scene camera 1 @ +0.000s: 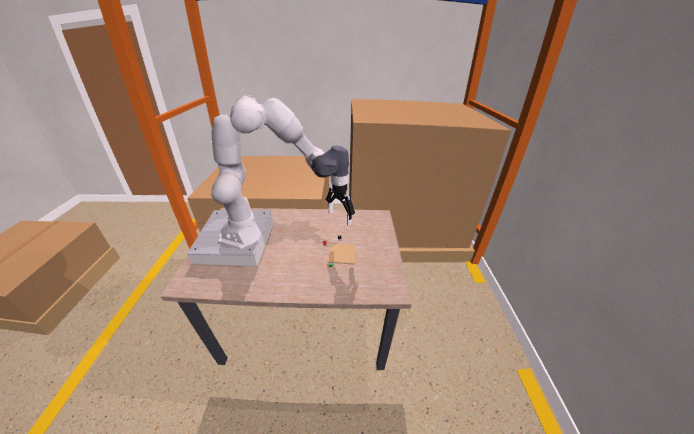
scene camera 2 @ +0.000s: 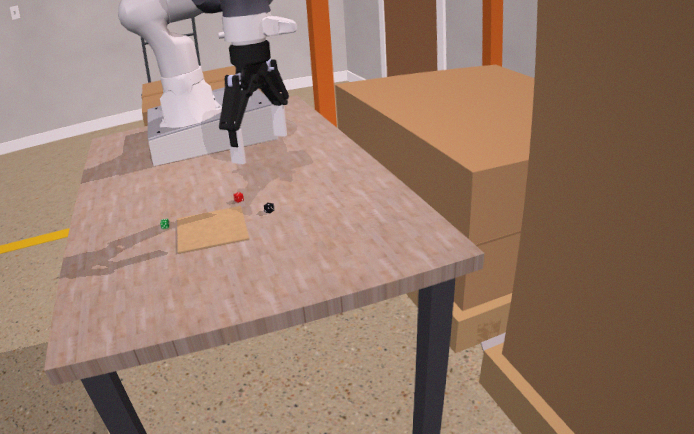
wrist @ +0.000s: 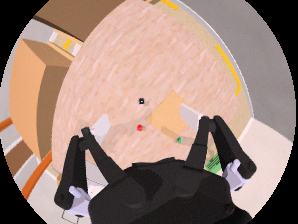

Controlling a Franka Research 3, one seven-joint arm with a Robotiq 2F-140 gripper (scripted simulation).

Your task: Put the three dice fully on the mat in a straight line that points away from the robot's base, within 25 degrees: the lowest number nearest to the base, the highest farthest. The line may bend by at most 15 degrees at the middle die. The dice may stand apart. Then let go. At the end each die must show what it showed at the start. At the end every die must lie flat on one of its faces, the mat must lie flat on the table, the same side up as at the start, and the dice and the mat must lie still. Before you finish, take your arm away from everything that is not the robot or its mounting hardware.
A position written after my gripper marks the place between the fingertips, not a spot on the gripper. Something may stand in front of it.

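My gripper [scene camera 2: 260, 148] is in my sight, and the gripper appears in the wrist view [wrist: 144, 115] too. I also see a tan mat [scene camera 2: 226, 226], and the mat is there for me in the wrist view [wrist: 166, 118] as well.
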